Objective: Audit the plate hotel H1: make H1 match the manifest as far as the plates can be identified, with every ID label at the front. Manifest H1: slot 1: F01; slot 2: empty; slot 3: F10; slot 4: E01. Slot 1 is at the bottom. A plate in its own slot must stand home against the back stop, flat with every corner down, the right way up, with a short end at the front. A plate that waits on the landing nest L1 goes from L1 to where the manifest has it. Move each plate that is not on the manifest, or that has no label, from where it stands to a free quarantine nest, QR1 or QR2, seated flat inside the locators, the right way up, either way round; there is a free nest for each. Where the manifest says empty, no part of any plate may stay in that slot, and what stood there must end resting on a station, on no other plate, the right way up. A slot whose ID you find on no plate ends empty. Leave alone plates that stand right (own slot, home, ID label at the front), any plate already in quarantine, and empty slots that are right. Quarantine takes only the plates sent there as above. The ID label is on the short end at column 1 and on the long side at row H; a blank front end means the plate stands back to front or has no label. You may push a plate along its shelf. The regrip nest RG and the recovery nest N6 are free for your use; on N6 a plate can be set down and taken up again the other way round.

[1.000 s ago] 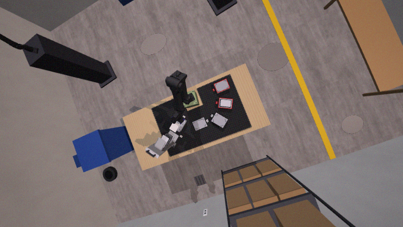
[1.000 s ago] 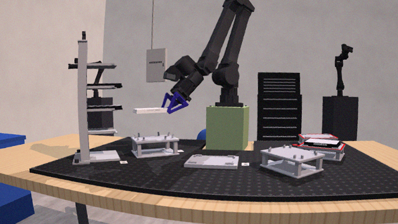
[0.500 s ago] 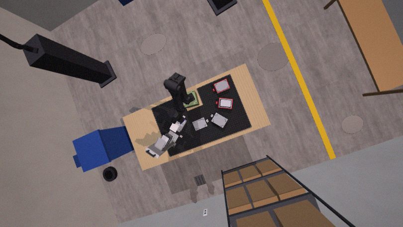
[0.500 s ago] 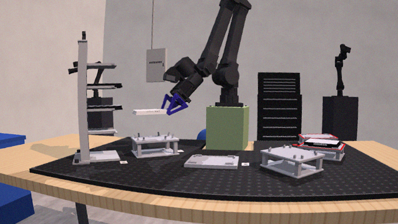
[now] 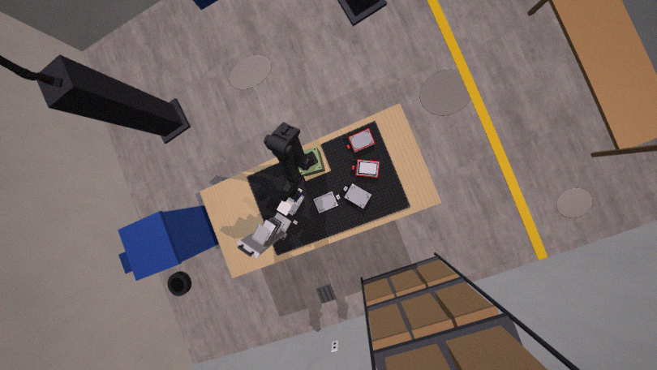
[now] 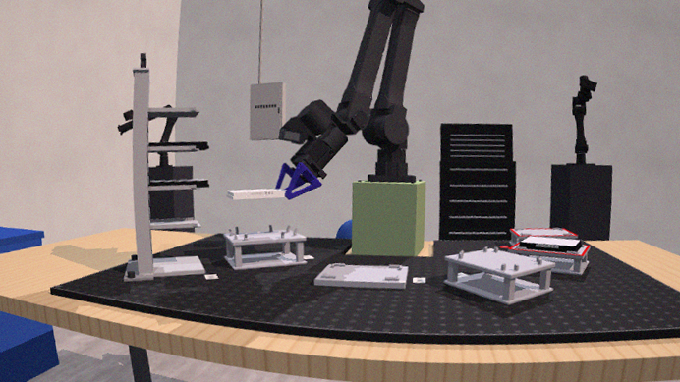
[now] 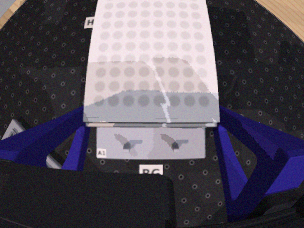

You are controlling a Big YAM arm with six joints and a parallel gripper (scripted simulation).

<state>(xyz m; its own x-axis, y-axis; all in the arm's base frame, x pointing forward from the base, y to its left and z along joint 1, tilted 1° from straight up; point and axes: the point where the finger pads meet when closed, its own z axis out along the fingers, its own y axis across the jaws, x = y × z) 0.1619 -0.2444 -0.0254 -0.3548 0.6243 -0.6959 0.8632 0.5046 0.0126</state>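
The white well plate lies 3 cm ahead of my hand and 5 cm to the right of it. Also, from my hand: RG label: 3 cm behind, 5 cm to the left, 15 cm below; H1 tag: 18 cm ahead, 11 cm to the right, 15 cm below; regrip nest RG: 3 cm ahead, 4 cm to the right, 9 cm below.
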